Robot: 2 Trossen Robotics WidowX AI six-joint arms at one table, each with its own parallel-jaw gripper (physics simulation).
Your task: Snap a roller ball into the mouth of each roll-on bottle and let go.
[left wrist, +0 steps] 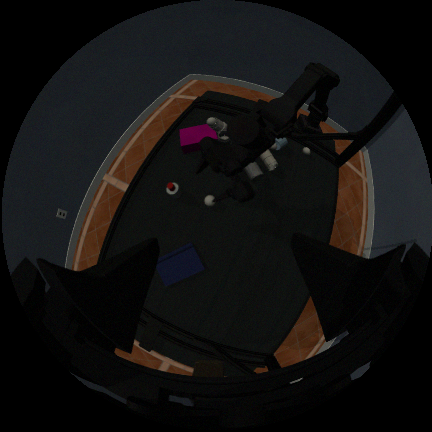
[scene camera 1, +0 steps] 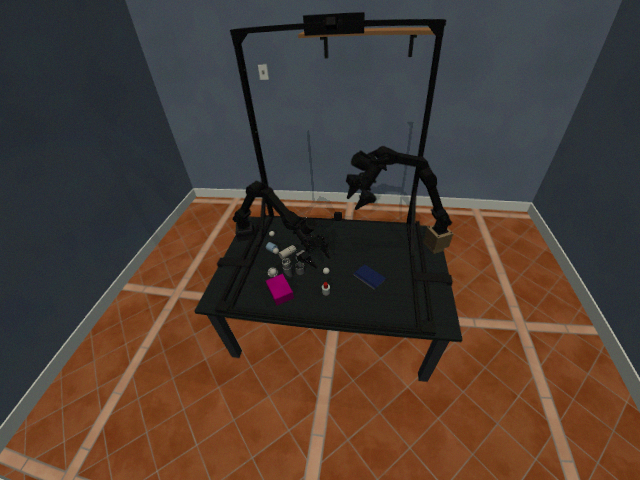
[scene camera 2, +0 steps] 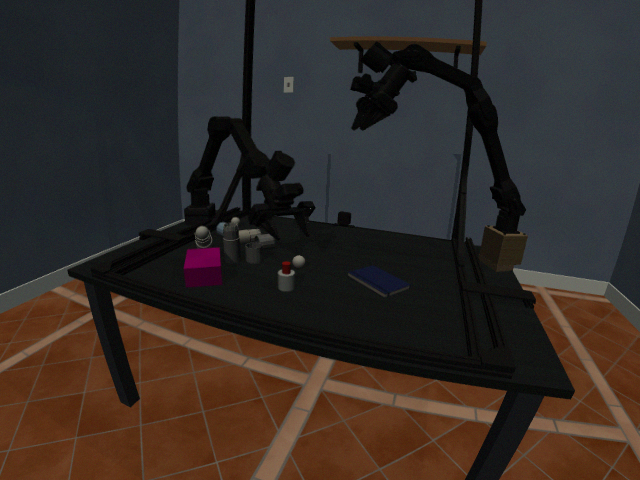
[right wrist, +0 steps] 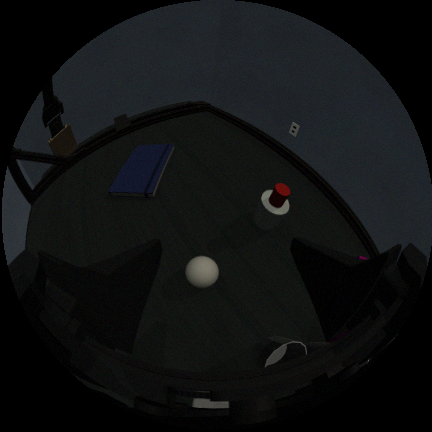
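Where they show: left gripper, fingertip midpoint: [left wrist: 226, 243] [scene camera 1: 351, 204] [scene camera 2: 356, 129]; right gripper, fingertip midpoint: [left wrist: 203, 186] [scene camera 1: 323, 263] [scene camera 2: 294, 237] [right wrist: 228, 246]; left arm's base, link origin: [scene camera 1: 440, 230] [scene camera 2: 506, 230] [right wrist: 57, 132]; right arm's base, link origin: [left wrist: 311, 122] [scene camera 1: 243, 226] [scene camera 2: 199, 205].
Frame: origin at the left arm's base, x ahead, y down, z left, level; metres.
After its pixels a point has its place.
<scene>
A loose pale ball [scene camera 1: 326, 270] {x 0.638, y 0.084, z -0.027 m} [scene camera 2: 298, 261] {x 0.639, y 0.090, z -0.020 m} [left wrist: 209, 200] {x 0.631, y 0.081, z -0.036 m} [right wrist: 202, 271] {x 0.639, y 0.080, z -0.038 m} rests on the table, apart from the bottles. A short see-through bottle [scene camera 1: 299, 268] {x 0.758, y 0.111, z -0.115 m} [scene camera 2: 252, 253] {x 0.762, y 0.085, z -0.071 m} stands upright; its open mouth shows low in the right wrist view. A taller grey see-through bottle [scene camera 2: 231, 249] {x 0.820, y 0.072, z -0.069 m} stands beside it. Another pale ball [scene camera 1: 272, 271] {x 0.899, y 0.003, z -0.044 m} [scene camera 2: 202, 233] {x 0.891, y 0.014, z -0.036 m} [left wrist: 212, 121] {x 0.883, y 0.006, z -0.057 m} sits in a see-through ringed piece behind the magenta box. My right gripper [scene camera 1: 321, 260] {x 0.651, y 0.025, z -0.025 m} [scene camera 2: 293, 237] {x 0.651, y 0.025, z -0.025 m} [right wrist: 228, 246] {x 0.651, y 0.025, z -0.025 m} is open and empty above the loose ball. My left gripper [scene camera 1: 353, 203] {x 0.492, y -0.257, z -0.064 m} [scene camera 2: 357, 128] {x 0.492, y -0.257, z -0.064 m} [left wrist: 226, 243] {x 0.492, y -0.257, z -0.064 m} is open and empty, high over the table.
A magenta box [scene camera 1: 279, 289] {x 0.890, y 0.066, z 0.022 m} [scene camera 2: 203, 267] {x 0.876, y 0.067, z 0.063 m} [left wrist: 198, 138] {x 0.859, y 0.066, z -0.005 m} stands near the bottles. A white, red-topped bottle [scene camera 1: 325, 289] {x 0.684, y 0.075, z 0.092 m} [scene camera 2: 286, 280] {x 0.679, y 0.087, z 0.098 m} [left wrist: 172, 188] {x 0.671, y 0.064, z 0.073 m} [right wrist: 275, 202] {x 0.677, y 0.068, z 0.069 m} stands near the loose ball. A blue book [scene camera 1: 369, 276] {x 0.446, y 0.104, z 0.073 m} [scene camera 2: 378, 279] {x 0.447, y 0.104, z 0.077 m} [left wrist: 181, 266] {x 0.439, y 0.104, z 0.057 m} [right wrist: 142, 170] {x 0.461, y 0.104, z 0.056 m} lies farther right. A cream cylinder [scene camera 1: 287, 251] {x 0.791, y 0.075, z -0.226 m} [left wrist: 269, 160] {x 0.763, y 0.075, z -0.241 m} lies behind the bottles.
</scene>
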